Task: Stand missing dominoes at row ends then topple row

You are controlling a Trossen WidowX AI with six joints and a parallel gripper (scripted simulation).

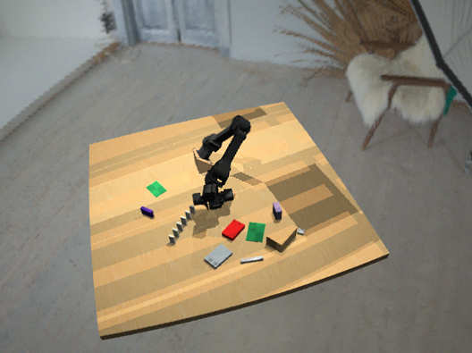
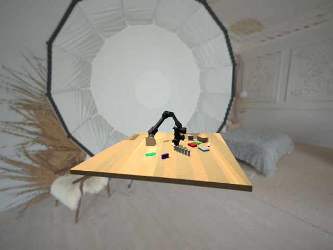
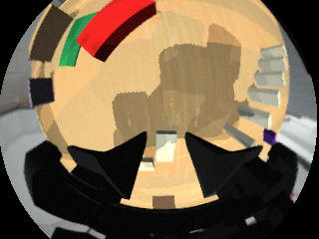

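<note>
Now: the lilac block 170 mm ahead of my gripper tip, 250 mm to the left of it and 30 mm above it. Also, from my gripper tip: red tile (170 mm ahead, 20 mm to the left, 10 mm above); then purple block (110 mm behind, 310 mm to the right, 20 mm above); then grey plate (270 mm ahead, 100 mm to the right, 10 mm above).
</note>
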